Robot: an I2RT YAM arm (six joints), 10 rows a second.
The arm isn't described. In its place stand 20 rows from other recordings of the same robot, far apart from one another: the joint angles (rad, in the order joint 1, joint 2, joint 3, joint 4, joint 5, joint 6), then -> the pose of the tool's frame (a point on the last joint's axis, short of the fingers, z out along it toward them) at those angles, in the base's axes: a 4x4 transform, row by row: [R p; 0 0 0 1], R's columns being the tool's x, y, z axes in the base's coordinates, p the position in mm.
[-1.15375, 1.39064, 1.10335, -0.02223, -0.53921, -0.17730] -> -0.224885 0.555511 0.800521 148.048; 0.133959 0.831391 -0.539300 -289.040; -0.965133 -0.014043 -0.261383 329.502; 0 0 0 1
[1.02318, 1.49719, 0.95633, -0.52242, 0.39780, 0.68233] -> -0.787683 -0.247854 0.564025 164.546; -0.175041 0.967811 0.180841 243.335; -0.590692 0.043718 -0.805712 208.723; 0 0 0 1
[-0.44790, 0.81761, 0.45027, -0.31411, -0.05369, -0.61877] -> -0.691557 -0.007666 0.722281 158.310; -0.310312 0.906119 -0.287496 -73.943; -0.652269 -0.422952 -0.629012 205.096; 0 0 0 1
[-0.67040, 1.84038, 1.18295, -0.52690, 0.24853, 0.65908] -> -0.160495 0.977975 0.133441 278.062; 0.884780 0.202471 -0.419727 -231.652; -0.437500 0.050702 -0.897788 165.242; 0 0 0 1
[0.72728, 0.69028, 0.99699, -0.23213, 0.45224, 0.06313] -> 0.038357 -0.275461 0.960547 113.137; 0.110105 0.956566 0.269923 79.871; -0.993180 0.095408 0.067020 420.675; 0 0 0 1
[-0.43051, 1.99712, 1.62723, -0.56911, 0.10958, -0.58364] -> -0.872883 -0.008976 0.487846 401.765; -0.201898 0.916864 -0.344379 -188.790; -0.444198 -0.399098 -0.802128 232.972; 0 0 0 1
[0.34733, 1.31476, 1.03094, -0.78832, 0.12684, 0.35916] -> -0.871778 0.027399 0.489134 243.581; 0.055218 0.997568 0.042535 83.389; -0.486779 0.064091 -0.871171 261.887; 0 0 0 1
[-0.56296, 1.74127, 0.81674, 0.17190, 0.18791, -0.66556] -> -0.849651 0.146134 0.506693 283.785; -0.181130 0.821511 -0.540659 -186.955; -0.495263 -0.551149 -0.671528 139.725; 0 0 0 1
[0.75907, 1.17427, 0.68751, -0.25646, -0.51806, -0.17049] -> -0.337457 -0.933237 0.123254 161.913; -0.523320 0.294824 0.799509 177.904; -0.782470 0.205299 -0.587872 224.445; 0 0 0 1
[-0.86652, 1.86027, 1.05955, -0.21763, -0.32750, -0.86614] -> -0.823482 -0.023281 0.566864 245.394; -0.144842 0.974675 -0.170382 -271.139; -0.548542 -0.222412 -0.805999 140.729; 0 0 0 1
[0.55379, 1.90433, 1.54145, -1.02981, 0.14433, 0.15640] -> -0.904556 -0.362299 0.224762 322.600; -0.378085 0.925280 -0.030127 193.455; -0.197053 -0.112230 -0.973948 224.577; 0 0 0 1
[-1.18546, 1.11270, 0.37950, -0.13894, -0.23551, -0.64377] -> -0.737189 0.502862 0.451311 81.108; 0.264682 0.829464 -0.491867 -177.864; -0.621688 -0.243145 -0.744570 147.730; 0 0 0 1
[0.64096, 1.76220, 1.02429, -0.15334, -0.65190, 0.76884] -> -0.991089 -0.127776 0.037630 272.543; -0.049803 0.617483 0.785006 230.275; -0.123541 0.776136 -0.618345 172.677; 0 0 0 1
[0.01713, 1.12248, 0.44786, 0.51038, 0.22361, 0.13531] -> -0.134731 0.222238 0.965638 241.726; 0.129250 0.970140 -0.205241 -3.754; -0.982416 0.097157 -0.159432 227.467; 0 0 0 1
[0.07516, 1.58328, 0.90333, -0.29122, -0.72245, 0.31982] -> -0.916169 -0.147889 0.372511 305.728; 0.167534 0.703027 0.691147 46.628; -0.364098 0.695616 -0.619315 186.955; 0 0 0 1
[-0.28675, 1.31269, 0.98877, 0.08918, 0.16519, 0.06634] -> -0.193939 0.446224 0.873654 295.774; 0.125361 0.894534 -0.429060 -93.320; -0.972971 0.026310 -0.229424 322.277; 0 0 0 1
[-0.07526, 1.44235, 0.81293, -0.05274, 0.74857, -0.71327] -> -0.856157 0.028675 0.515919 294.576; -0.416193 0.553470 -0.721425 -46.509; -0.306232 -0.832376 -0.461923 216.505; 0 0 0 1
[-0.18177, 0.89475, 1.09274, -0.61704, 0.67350, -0.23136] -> -0.550420 0.591210 0.589498 169.320; -0.081068 0.664897 -0.742522 -53.697; -0.830942 -0.456489 -0.318045 385.022; 0 0 0 1
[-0.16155, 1.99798, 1.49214, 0.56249, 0.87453, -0.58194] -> -0.425571 0.748488 0.508582 458.937; -0.287815 0.420876 -0.860248 -102.467; -0.857935 -0.512473 0.036313 293.033; 0 0 0 1
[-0.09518, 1.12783, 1.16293, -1.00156, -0.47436, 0.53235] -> -0.794025 0.265999 0.546598 210.226; 0.529375 0.744572 0.406663 -3.735; -0.298810 0.612256 -0.732021 333.629; 0 0 0 1
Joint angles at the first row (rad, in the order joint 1, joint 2, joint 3, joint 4, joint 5, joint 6):
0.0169 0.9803 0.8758 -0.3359 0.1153 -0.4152
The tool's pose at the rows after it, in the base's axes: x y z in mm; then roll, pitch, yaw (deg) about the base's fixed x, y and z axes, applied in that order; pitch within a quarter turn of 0, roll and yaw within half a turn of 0:
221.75 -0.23 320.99 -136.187 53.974 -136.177
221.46 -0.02 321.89 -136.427 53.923 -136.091
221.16 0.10 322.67 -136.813 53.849 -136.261
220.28 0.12 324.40 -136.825 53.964 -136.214
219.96 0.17 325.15 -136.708 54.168 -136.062
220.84 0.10 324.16 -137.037 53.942 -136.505
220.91 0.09 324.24 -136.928 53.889 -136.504
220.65 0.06 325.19 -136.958 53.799 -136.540
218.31 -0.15 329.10 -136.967 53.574 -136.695
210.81 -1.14 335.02 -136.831 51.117 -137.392
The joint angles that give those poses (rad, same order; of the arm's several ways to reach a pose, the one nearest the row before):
0.0167 0.9802 0.8789 -0.3399 0.1106 -0.4143
0.0169 0.9801 0.8834 -0.3467 0.1059 -0.4153
0.0170 0.9802 0.8880 -0.3550 0.1028 -0.4144
0.0169 0.9773 0.8933 -0.3618 0.1012 -0.4136
0.0169 0.9756 0.8943 -0.3612 0.0997 -0.4126
0.0170 0.9800 0.8942 -0.3620 0.1026 -0.4114
0.0173 0.9803 0.8946 -0.3620 0.1049 -0.4120
0.0172 0.9802 0.8989 -0.3676 0.1054 -0.4126
0.0170 0.9741 0.9132 -0.3909 0.1086 -0.4140
0.0173 0.9570 0.9415 -0.4648 0.1348 -0.4342

